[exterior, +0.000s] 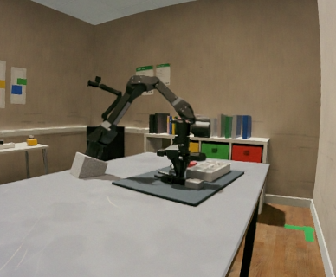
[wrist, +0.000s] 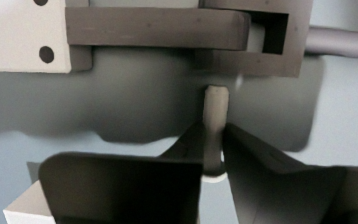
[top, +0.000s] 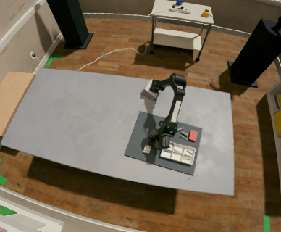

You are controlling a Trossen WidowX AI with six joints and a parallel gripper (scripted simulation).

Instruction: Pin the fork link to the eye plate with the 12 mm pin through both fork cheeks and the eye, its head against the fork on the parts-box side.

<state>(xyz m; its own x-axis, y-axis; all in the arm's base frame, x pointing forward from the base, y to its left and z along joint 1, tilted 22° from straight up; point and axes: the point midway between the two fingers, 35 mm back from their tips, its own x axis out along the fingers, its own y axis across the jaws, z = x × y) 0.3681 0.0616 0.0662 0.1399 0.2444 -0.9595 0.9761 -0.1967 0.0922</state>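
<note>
Now: hand 3 cm above the headed pin. Round my hand: eye plate (5 cm to the right, 3 cm below, 1 cm ahead); mat (5 cm to the left, 5 cm below, 1 cm ahead); fork link (5 cm to the right, 3 cm below, 3 cm behind).
</note>
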